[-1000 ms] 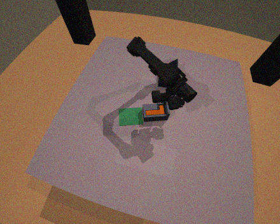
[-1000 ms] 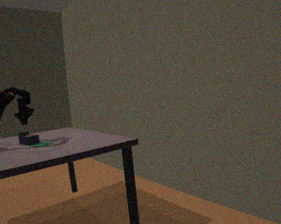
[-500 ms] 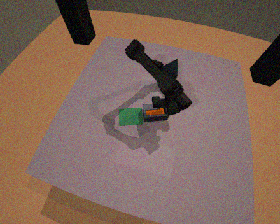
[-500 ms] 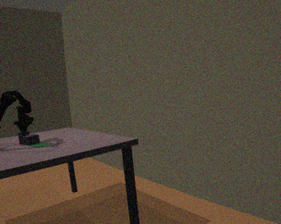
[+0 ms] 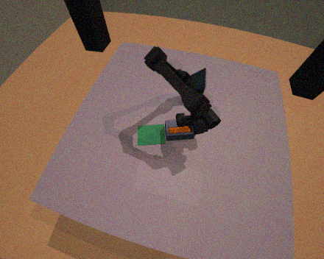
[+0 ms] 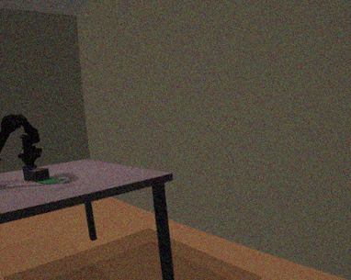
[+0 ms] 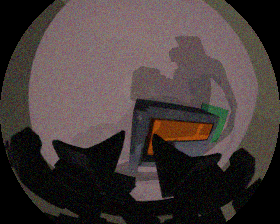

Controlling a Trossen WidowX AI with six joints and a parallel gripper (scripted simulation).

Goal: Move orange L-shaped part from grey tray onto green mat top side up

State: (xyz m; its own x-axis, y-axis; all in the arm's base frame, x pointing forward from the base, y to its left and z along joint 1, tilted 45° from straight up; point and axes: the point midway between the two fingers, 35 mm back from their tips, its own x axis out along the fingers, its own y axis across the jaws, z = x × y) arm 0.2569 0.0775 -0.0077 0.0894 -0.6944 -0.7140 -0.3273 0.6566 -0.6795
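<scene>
The orange L-shaped part lies 10 mm ahead of my gripper tip, 60 mm to the right of it and 20 mm below it. From my gripper tip the other things lie so: green mat: 70 mm ahead, 210 mm to the right, 80 mm below.
</scene>
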